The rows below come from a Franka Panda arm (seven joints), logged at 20 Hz.
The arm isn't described. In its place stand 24 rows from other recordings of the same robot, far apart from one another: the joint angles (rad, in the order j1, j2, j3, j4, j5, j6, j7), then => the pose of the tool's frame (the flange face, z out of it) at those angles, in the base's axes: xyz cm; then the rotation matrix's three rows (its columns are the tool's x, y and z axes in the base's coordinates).
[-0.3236, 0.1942, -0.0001, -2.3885, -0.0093, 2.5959, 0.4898] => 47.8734 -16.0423 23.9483; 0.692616 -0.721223 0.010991; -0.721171 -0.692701 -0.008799; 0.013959 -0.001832 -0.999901
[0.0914, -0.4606, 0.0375, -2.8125, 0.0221, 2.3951, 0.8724] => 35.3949 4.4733 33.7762; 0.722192 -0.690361 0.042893; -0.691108 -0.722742 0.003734; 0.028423 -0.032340 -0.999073
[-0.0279, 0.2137, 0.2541, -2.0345, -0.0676, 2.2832, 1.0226] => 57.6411 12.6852 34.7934; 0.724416 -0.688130 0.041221; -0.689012 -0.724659 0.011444; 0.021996 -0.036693 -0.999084
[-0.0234, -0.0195, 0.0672, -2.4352, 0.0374, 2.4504, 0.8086] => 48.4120 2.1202 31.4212; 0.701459 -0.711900 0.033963; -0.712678 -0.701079 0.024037; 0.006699 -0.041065 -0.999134
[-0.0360, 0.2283, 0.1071, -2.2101, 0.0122, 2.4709, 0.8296] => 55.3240 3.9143 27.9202; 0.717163 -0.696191 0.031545; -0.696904 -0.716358 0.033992; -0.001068 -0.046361 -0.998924
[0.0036, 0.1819, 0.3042, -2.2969, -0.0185, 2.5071, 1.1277] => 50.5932 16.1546 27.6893; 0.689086 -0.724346 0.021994; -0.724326 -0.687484 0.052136; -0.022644 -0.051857 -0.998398
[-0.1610, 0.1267, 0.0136, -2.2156, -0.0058, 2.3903, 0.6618] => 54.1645 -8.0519 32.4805; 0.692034 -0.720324 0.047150; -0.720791 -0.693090 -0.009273; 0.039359 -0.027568 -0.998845
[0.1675, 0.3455, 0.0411, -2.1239, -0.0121, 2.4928, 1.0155] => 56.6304 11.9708 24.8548; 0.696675 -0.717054 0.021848; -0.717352 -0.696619 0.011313; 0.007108 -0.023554 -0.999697
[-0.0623, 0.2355, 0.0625, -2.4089, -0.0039, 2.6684, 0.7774] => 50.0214 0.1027 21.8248; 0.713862 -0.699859 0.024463; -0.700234 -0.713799 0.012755; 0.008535 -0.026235 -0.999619
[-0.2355, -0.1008, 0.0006, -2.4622, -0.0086, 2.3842, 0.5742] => 45.6539 -10.9344 33.5825; 0.694375 -0.719313 0.020800; -0.719263 -0.694649 -0.011115; 0.022444 -0.007243 -0.999722
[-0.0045, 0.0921, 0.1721, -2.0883, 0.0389, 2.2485, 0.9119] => 56.0361 9.4628 38.7890; 0.718540 -0.692794 0.061125; -0.695472 -0.716293 0.056941; 0.004335 -0.083425 -0.996505
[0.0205, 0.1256, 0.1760, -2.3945, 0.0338, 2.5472, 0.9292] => 49.3341 9.8509 26.8407; 0.723554 -0.689954 0.020801; -0.690070 -0.722296 0.045742; -0.016535 -0.047451 -0.998737
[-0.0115, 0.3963, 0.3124, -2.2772, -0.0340, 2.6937, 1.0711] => 51.2060 16.4816 19.2428; 0.721722 -0.692139 0.007794; -0.688557 -0.716745 0.110298; -0.070755 -0.084971 -0.993868
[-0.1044, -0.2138, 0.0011, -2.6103, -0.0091, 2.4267, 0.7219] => 42.3498 -4.3949 32.8704; 0.682966 -0.729858 0.029415; -0.729956 -0.683432 -0.009282; 0.026877 -0.015132 -0.999524
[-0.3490, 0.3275, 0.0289, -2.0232, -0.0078, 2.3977, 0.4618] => 57.2875 -19.0543 29.1620; 0.711359 -0.701324 0.045973; -0.701659 -0.712426 -0.011099; 0.040536 -0.024362 -0.998881
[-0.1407, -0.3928, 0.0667, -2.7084, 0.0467, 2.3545, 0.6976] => 38.4512 -2.9311 35.3071; 0.690111 -0.722646 0.039106; -0.723314 -0.690505 0.004501; 0.023750 -0.031392 -0.999225
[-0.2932, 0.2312, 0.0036, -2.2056, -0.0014, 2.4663, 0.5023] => 53.2329 -15.8628 27.8270; 0.702820 -0.710807 0.028254; -0.710896 -0.703246 -0.008475; 0.025893 -0.014129 -0.999565
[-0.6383, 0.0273, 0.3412, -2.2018, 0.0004, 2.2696, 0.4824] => 51.3843 -15.7770 37.4463; 0.710164 -0.702723 0.042979; -0.703268 -0.710917 -0.003299; 0.032873 -0.027883 -0.999071
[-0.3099, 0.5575, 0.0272, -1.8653, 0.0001, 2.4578, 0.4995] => 61.8009 -18.0573 21.9092; 0.705771 -0.707431 0.037809; -0.708036 -0.706166 0.003907; 0.023935 -0.029527 -0.999277
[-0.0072, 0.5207, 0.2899, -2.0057, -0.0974, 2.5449, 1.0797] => 58.7018 16.7312 20.7250; 0.727421 -0.685998 0.016279; -0.684131 -0.723196 0.094615; -0.053133 -0.079963 -0.995381
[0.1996, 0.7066, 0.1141, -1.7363, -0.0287, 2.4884, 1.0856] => 64.0703 20.0865 17.8528; 0.712364 -0.701127 0.030950; -0.701340 -0.709581 0.067945; -0.025677 -0.070108 -0.997209
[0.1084, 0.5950, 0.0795, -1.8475, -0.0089, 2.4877, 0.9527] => 63.7820 11.8098 20.5785; 0.716241 -0.696752 0.039190; -0.697839 -0.714740 0.046557; -0.004428 -0.060694 -0.998147
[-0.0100, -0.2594, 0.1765, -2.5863, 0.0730, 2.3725, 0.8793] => 42.1761 7.0048 35.1590; 0.718150 -0.694647 0.041536; -0.695567 -0.718351 0.012544; 0.021124 -0.037900 -0.999058
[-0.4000, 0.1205, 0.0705, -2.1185, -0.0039, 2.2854, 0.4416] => 53.4669 -18.3489 36.0994; 0.717466 -0.695076 0.045950; -0.695449 -0.718507 -0.009913; 0.039906 -0.024844 -0.998895
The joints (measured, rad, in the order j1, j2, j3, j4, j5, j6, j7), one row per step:
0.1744, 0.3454, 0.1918, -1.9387, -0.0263, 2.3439, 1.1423
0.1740, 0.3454, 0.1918, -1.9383, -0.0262, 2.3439, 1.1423
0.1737, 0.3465, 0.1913, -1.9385, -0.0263, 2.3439, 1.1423
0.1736, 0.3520, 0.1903, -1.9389, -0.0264, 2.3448, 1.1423
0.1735, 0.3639, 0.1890, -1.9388, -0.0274, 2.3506, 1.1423
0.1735, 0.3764, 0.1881, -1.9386, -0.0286, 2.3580, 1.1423
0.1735, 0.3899, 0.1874, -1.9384, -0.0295, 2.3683, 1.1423
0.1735, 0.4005, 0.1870, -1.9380, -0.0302, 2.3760, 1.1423
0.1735, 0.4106, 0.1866, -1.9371, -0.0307, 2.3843, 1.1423
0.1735, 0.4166, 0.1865, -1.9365, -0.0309, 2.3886, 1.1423
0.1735, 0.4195, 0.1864, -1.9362, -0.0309, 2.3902, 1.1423
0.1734, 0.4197, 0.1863, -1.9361, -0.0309, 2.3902, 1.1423
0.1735, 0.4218, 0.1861, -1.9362, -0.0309, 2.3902, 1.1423
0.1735, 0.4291, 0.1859, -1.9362, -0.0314, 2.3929, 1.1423
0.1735, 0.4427, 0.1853, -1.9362, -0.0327, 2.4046, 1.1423
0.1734, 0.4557, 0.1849, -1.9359, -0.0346, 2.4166, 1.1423
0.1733, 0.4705, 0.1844, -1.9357, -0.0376, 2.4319, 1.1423
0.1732, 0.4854, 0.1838, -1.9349, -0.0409, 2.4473, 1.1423
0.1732, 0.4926, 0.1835, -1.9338, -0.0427, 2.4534, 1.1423
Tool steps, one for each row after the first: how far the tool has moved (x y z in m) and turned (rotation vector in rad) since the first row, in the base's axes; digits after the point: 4 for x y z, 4 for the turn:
0.0002, -0.0002, 0.0002, 0.0002, -0.0003, -0.0005
0.0003, -0.0007, -0.0006, -0.0003, 0.0009, -0.0012
0.0004, -0.0013, -0.0041, -0.0015, 0.0057, -0.0022
0.0010, -0.0020, -0.0109, -0.0025, 0.0116, -0.0031
0.0015, -0.0023, -0.0178, -0.0031, 0.0164, -0.0035
0.0022, -0.0024, -0.0251, -0.0025, 0.0196, -0.0040
0.0027, -0.0025, -0.0307, -0.0021, 0.0222, -0.0043
0.0034, -0.0024, -0.0358, -0.0010, 0.0234, -0.0048
0.0037, -0.0024, -0.0389, -0.0005, 0.0247, -0.0051
0.0038, -0.0024, -0.0404, -0.0004, 0.0258, -0.0053
0.0039, -0.0025, -0.0405, -0.0004, 0.0259, -0.0055
0.0037, -0.0026, -0.0418, -0.0009, 0.0280, -0.0055
0.0036, -0.0027, -0.0461, -0.0016, 0.0325, -0.0055
0.0040, -0.0028, -0.0534, -0.0009, 0.0346, -0.0058
0.0044, -0.0029, -0.0602, -0.0001, 0.0354, -0.0056
0.0049, -0.0029, -0.0679, 0.0007, 0.0346, -0.0048
0.0055, -0.0030, -0.0754, 0.0016, 0.0332, -0.0039
0.0059, -0.0030, -0.0789, 0.0017, 0.0331, -0.0033

